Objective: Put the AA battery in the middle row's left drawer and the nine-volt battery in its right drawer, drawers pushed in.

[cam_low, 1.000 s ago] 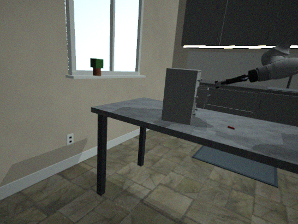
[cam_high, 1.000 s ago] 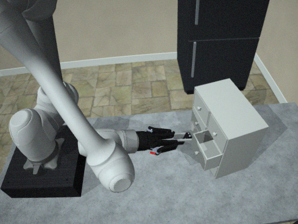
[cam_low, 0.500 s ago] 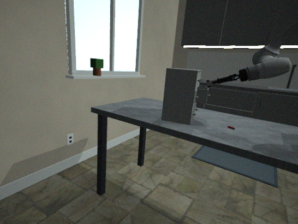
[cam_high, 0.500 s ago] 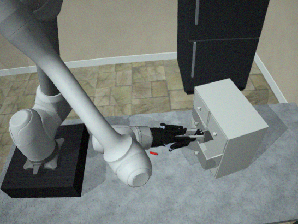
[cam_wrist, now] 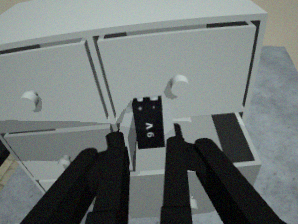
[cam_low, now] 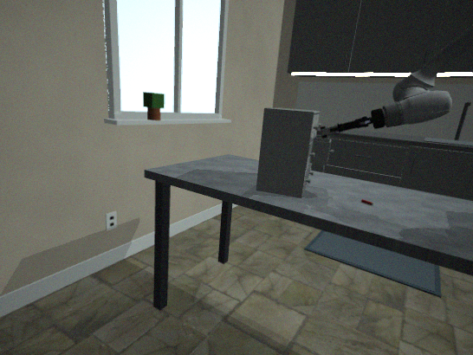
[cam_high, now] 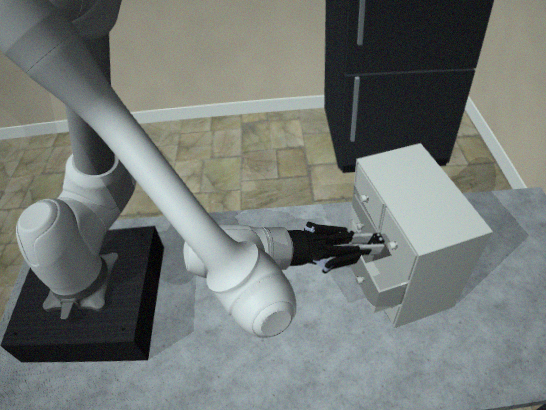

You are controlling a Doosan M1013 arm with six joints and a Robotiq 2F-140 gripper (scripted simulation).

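My gripper is now 3 cm short of the black nine-volt battery and 1 cm to the right of it.
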